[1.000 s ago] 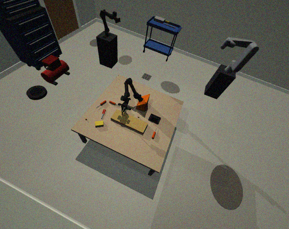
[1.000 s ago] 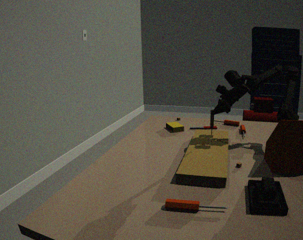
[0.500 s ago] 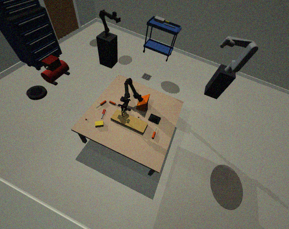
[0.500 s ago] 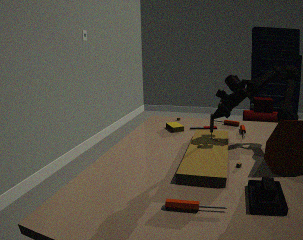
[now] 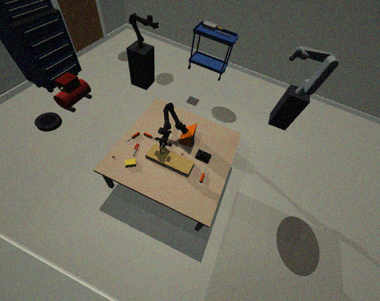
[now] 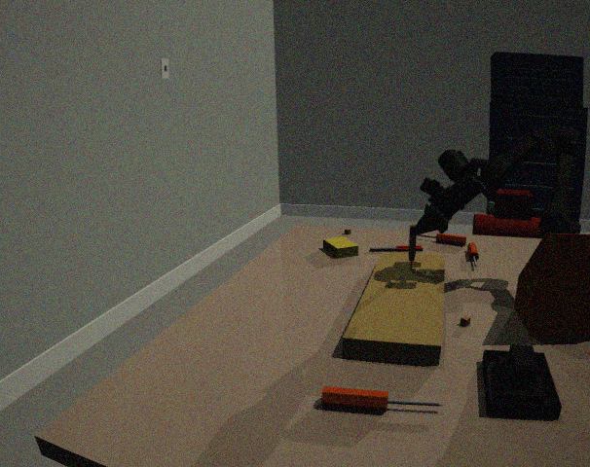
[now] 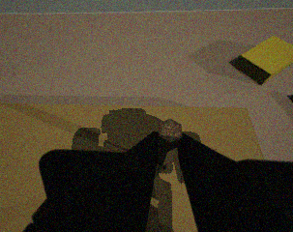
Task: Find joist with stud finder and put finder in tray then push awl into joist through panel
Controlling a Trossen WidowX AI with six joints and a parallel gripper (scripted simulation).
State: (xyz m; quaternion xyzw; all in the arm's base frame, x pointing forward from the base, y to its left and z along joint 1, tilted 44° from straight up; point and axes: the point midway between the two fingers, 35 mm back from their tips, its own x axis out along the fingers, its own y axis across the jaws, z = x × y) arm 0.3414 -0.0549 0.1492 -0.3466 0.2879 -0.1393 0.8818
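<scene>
Now: gripper tip 5 cm above the awl. The rest, counted from my gripper tip: black tray: 21 cm behind, 45 cm to the left, 12 cm below; yellow block: 23 cm ahead, 24 cm to the right, 12 cm below; stud finder: 21 cm behind, 47 cm to the left, 9 cm below.
</scene>
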